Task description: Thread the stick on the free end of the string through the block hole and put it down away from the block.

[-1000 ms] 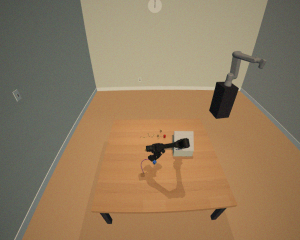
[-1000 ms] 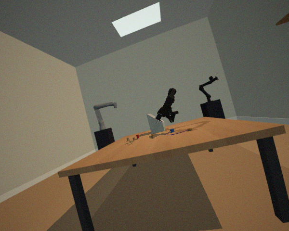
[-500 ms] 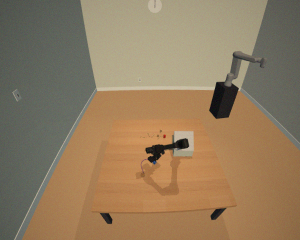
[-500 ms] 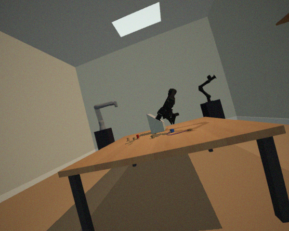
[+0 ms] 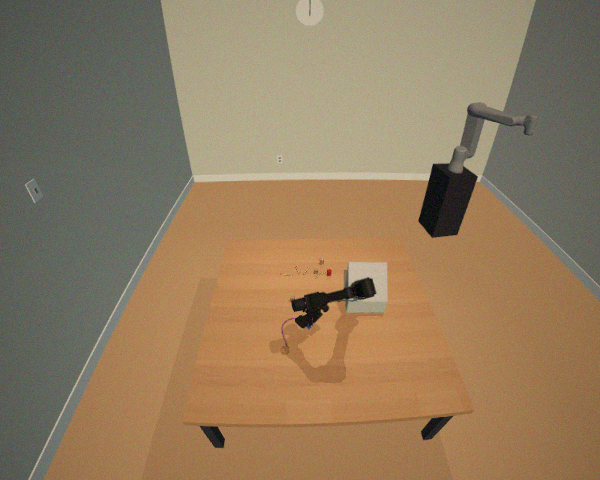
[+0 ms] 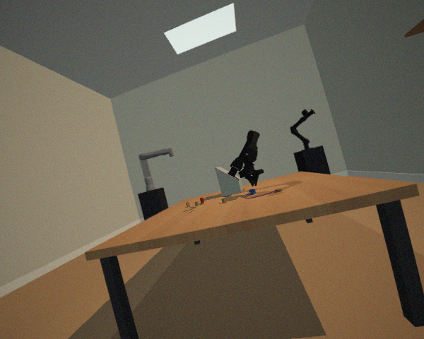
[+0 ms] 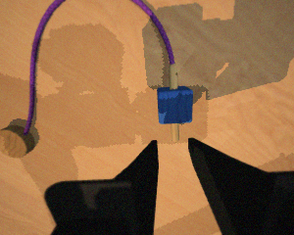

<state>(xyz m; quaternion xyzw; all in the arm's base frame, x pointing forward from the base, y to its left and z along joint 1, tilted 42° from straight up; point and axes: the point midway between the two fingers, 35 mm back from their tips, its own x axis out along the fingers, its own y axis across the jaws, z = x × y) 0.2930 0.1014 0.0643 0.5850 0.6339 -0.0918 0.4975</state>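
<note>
Right now the blue block is 10 mm ahead of my gripper tip, 20 mm to the right of it and 30 mm below it. From my gripper tip the other things lie so: wooden cylinder: 70 mm ahead, 220 mm to the right, 30 mm below; thin wooden stick: 10 mm ahead, 40 mm to the right, 30 mm below; round wooden button: 150 mm ahead, 110 mm to the left, 40 mm below.
</note>
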